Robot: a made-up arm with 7 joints. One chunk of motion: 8 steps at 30 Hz.
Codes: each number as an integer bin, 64 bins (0 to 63) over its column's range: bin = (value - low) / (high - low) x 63, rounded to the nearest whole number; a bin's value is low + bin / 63 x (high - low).
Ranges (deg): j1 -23..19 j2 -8..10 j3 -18..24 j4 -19..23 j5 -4..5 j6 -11..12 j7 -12..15
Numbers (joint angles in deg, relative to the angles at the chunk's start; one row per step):
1: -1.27 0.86 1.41 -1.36 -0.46 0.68 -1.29
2: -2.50 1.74 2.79 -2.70 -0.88 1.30 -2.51
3: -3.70 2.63 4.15 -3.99 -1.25 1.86 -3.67
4: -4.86 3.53 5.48 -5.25 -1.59 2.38 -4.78
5: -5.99 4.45 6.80 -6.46 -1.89 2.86 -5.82
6: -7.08 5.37 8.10 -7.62 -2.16 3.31 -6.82
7: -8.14 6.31 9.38 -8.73 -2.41 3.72 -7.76
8: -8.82 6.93 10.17 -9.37 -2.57 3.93 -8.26
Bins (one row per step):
1: 33 31 29 26 25 32 25
2: 31 34 31 24 22 34 22
3: 29 37 33 23 19 35 19
4: 27 40 35 21 17 37 17
5: 26 44 37 19 15 38 14
6: 24 47 39 17 13 39 12
7: 22 50 41 15 11 40 10
8: 21 52 42 14 10 41 9

